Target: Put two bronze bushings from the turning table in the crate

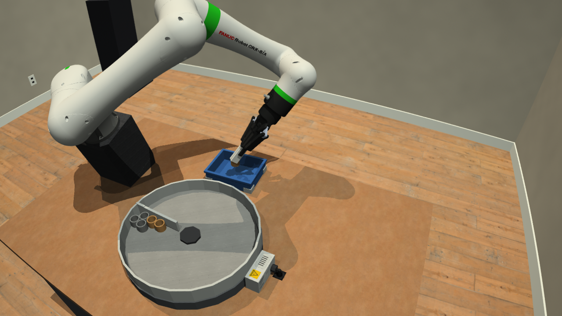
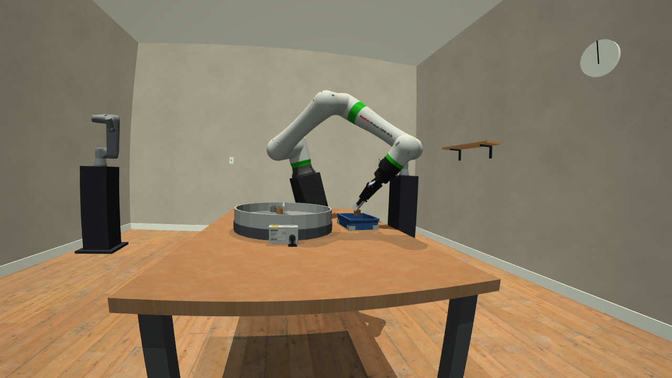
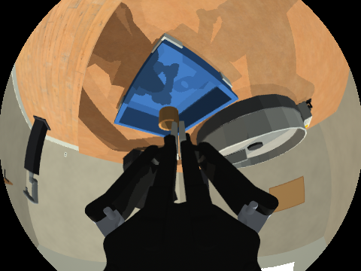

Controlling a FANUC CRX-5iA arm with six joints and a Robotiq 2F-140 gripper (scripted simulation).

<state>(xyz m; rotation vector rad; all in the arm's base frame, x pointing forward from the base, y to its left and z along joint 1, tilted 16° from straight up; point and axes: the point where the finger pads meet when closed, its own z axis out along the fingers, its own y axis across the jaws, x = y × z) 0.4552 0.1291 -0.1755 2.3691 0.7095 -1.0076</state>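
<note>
Right now the blue crate is 80 mm below my hand and 20 mm behind it. From my hand the other things lie so: grey turning table 350 mm to the right, 60 mm below, 10 mm behind.
</note>
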